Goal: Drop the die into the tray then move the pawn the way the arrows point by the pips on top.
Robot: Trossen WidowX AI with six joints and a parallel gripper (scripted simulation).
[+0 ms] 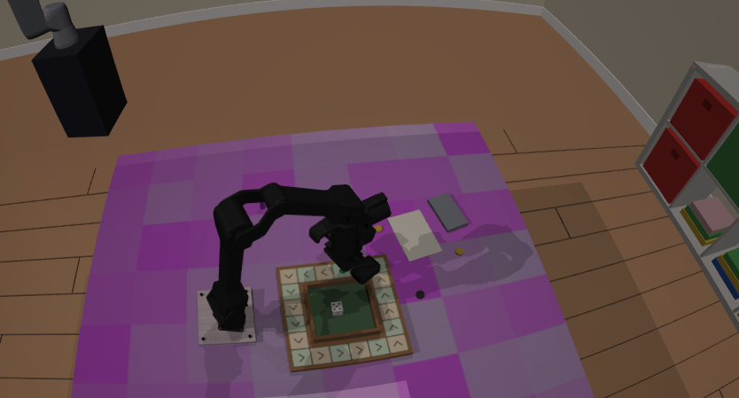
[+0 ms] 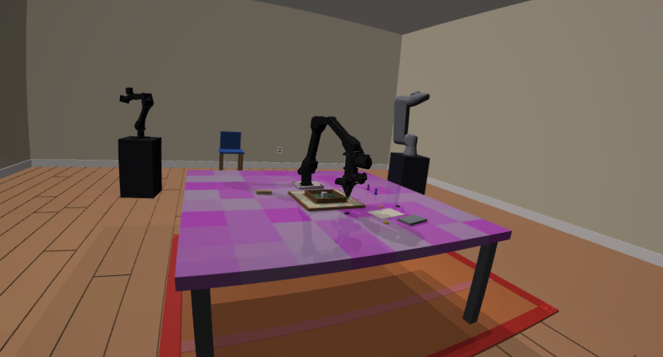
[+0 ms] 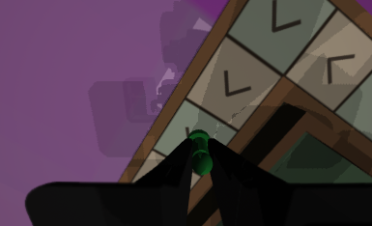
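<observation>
My gripper tip is now 20 mm past the white die and 120 mm to the left of it. Also, from my gripper tip: blue pawn: 130 mm behind, 210 mm to the left, 10 mm below; then paper sheet: 190 mm ahead, 120 mm to the left, 20 mm below; then green pawn: 10 mm above.
</observation>
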